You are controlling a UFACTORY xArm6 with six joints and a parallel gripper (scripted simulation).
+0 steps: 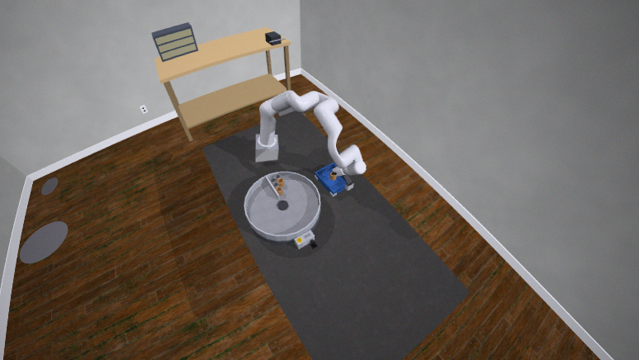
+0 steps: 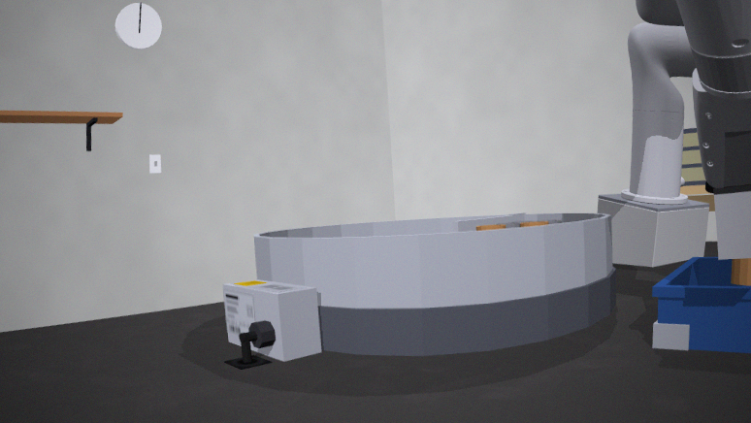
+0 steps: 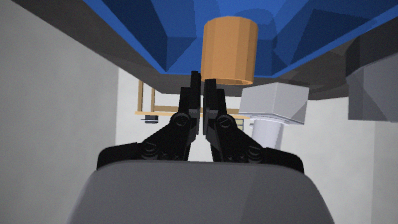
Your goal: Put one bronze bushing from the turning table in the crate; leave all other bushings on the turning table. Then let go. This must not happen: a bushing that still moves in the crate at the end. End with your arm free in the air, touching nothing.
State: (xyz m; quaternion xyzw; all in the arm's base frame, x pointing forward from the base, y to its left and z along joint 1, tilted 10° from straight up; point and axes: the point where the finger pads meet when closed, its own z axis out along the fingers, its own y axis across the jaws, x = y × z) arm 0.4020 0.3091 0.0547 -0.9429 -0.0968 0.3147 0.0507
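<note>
The blue crate is 70 mm below my hand and 20 mm to the right of it. From my hand the other things lie so: round grey turning table (370 mm to the right, 80 mm ahead, 40 mm below).
</note>
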